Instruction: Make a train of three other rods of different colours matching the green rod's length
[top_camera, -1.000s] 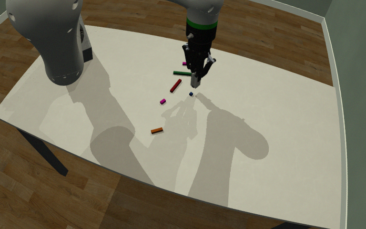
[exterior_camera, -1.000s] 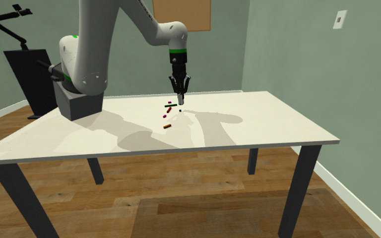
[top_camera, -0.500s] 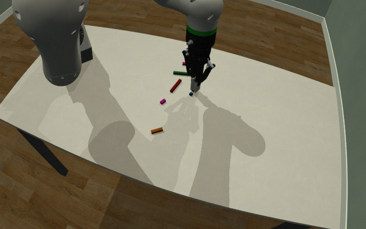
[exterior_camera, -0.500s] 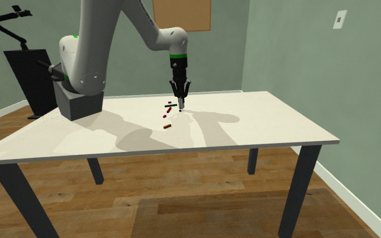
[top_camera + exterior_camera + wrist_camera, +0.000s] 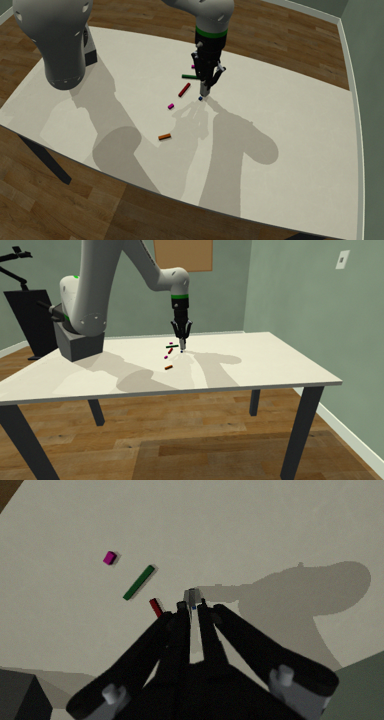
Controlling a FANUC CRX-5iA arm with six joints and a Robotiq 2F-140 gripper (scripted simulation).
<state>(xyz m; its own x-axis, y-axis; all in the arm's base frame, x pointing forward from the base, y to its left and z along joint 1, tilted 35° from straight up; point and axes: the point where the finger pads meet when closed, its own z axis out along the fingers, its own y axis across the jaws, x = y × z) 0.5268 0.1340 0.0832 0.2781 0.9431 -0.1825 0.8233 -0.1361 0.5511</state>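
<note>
Now: hand 10 mm past the small blue rod, 20 mm to the left of it and 40 mm above it. Round my hand: grey rod (30 mm below); then green rod (80 mm behind, 60 mm to the left, 40 mm below); then red rod (80 mm behind, 10 mm to the right, 40 mm below).
</note>
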